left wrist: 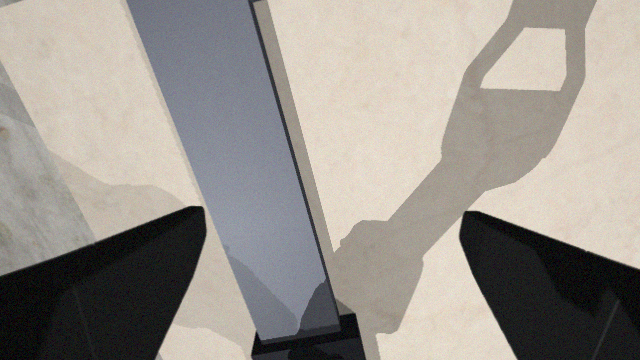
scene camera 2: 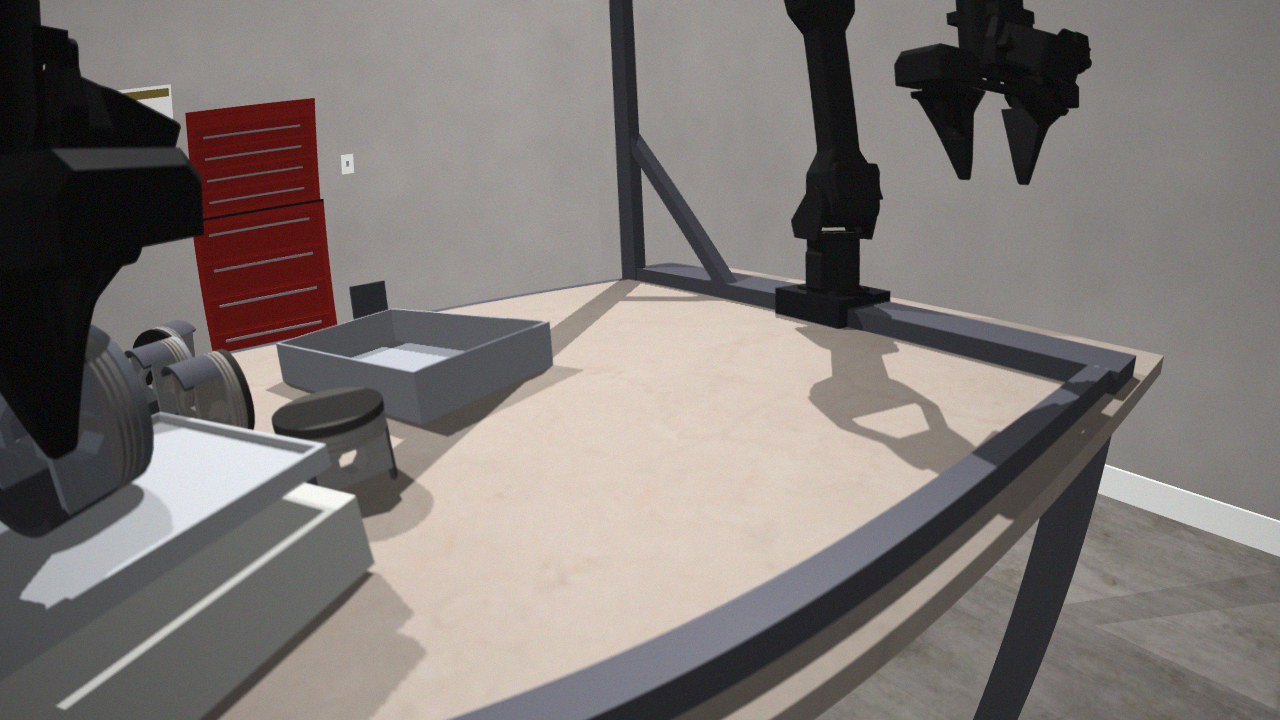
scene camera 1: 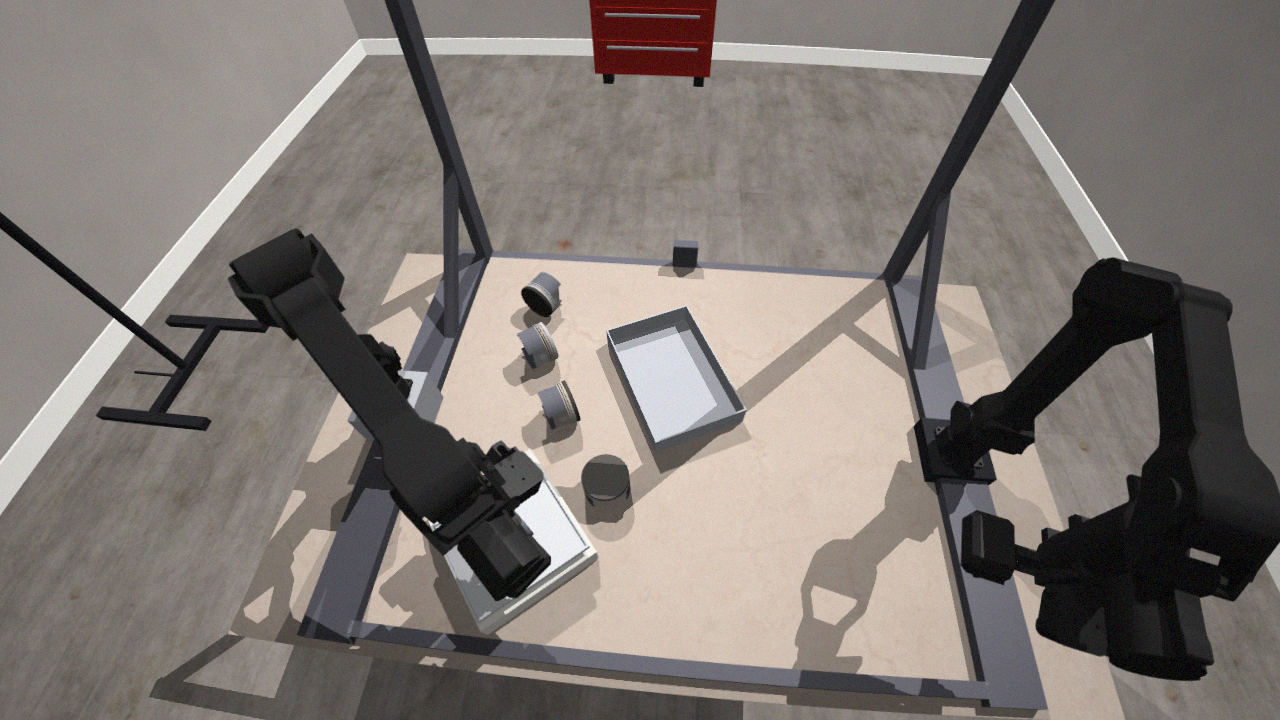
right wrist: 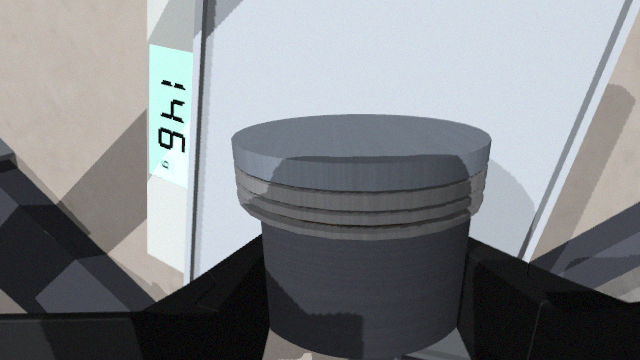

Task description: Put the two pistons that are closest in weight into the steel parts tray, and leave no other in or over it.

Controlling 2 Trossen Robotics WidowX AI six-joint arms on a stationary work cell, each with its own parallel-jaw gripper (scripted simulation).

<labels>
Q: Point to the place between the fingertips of the right gripper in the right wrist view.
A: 354,240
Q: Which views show the steel parts tray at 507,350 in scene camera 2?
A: Scene camera 2 and scene camera 1 only.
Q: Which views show the left gripper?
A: The left wrist view, scene camera 2 and scene camera 1 only.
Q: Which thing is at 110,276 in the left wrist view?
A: The left gripper.
</labels>
